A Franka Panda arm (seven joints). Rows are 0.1 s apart.
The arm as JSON. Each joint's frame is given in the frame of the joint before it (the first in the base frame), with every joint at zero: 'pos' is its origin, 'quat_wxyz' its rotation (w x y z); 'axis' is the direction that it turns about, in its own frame. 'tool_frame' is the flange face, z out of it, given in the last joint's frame.
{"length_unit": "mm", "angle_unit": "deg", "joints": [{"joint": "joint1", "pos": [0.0, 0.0, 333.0], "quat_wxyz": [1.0, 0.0, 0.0, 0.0], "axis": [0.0, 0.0, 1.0]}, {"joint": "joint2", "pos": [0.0, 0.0, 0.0], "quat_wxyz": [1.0, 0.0, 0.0, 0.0], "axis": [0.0, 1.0, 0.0]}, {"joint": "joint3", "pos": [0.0, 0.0, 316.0], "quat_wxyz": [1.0, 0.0, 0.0, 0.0], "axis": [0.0, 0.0, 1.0]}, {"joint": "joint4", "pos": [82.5, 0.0, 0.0], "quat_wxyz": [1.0, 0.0, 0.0, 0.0], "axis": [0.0, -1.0, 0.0]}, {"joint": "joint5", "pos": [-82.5, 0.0, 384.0], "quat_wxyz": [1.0, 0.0, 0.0, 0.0], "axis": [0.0, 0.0, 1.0]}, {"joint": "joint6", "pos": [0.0, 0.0, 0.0], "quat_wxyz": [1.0, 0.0, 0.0, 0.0], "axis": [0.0, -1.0, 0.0]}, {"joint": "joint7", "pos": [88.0, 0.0, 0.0], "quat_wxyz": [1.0, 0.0, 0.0, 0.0], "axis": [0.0, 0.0, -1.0]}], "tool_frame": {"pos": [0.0, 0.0, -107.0], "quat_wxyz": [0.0, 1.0, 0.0, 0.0]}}
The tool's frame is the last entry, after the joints.
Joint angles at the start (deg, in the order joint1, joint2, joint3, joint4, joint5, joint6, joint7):
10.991 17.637 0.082 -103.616 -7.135 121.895 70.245
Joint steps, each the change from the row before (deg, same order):
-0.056 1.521 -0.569 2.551 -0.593 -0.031 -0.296
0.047 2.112 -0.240 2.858 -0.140 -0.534 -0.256
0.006 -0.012 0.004 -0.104 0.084 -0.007 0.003
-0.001 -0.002 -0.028 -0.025 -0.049 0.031 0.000
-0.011 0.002 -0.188 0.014 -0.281 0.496 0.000
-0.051 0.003 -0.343 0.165 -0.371 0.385 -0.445
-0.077 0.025 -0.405 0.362 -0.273 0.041 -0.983
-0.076 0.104 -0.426 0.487 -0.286 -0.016 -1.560
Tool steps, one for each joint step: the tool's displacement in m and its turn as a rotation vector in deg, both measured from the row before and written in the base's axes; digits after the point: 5 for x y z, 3 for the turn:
0.01242 -0.00472 0.00362 -0.510 -1.081 0.001
0.01200 0.00003 -0.00162 -0.232 -0.233 0.091
-0.00045 0.00009 -0.00073 0.056 0.110 -0.036
0.00002 -0.00034 -0.00012 -0.048 -0.017 0.001
0.00131 -0.00194 0.00092 -0.185 -0.544 0.015
0.00202 -0.00402 0.00200 -0.351 -0.555 0.305
0.00228 -0.00497 0.00283 -0.392 -0.315 0.660
0.00269 -0.00514 0.00288 -0.480 -0.226 1.210

